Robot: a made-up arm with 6 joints. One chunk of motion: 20 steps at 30 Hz.
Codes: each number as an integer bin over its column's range. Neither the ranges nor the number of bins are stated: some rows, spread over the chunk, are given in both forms.
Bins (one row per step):
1: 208 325 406 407 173 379
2: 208 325 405 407 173 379
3: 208 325 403 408 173 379
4: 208 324 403 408 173 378
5: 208 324 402 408 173 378
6: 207 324 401 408 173 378
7: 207 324 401 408 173 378
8: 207 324 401 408 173 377
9: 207 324 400 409 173 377
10: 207 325 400 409 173 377
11: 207 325 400 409 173 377
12: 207 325 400 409 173 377
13: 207 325 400 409 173 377
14: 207 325 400 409 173 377
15: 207 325 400 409 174 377
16: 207 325 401 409 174 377
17: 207 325 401 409 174 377
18: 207 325 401 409 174 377
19: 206 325 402 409 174 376
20: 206 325 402 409 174 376
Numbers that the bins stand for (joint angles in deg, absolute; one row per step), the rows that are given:
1: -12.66 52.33 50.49 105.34 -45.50 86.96
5: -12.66 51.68 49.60 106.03 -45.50 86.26
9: -13.28 51.68 49.15 106.71 -45.50 85.55
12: -13.28 52.33 49.15 106.71 -45.50 85.55
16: -13.28 52.33 49.37 106.71 -44.94 85.55
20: -13.90 52.33 49.60 106.71 -44.94 84.85
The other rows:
2: -12.66 52.33 50.27 105.34 -45.50 86.96
3: -12.66 52.33 49.82 106.03 -45.50 86.96
4: -12.66 51.68 49.82 106.03 -45.50 86.26
6: -13.28 51.68 49.37 106.03 -45.50 86.26
7: -13.28 51.68 49.37 106.03 -45.50 86.26
8: -13.28 51.68 49.37 106.03 -45.50 85.55
10: -13.28 52.33 49.15 106.71 -45.50 85.55
11: -13.28 52.33 49.15 106.71 -45.50 85.55
13: -13.28 52.33 49.15 106.71 -45.50 85.55
14: -13.28 52.33 49.15 106.71 -45.50 85.55
15: -13.28 52.33 49.15 106.71 -44.94 85.55
17: -13.28 52.33 49.37 106.71 -44.94 85.55
18: -13.28 52.33 49.37 106.71 -44.94 85.55
19: -13.90 52.33 49.60 106.71 -44.94 84.85

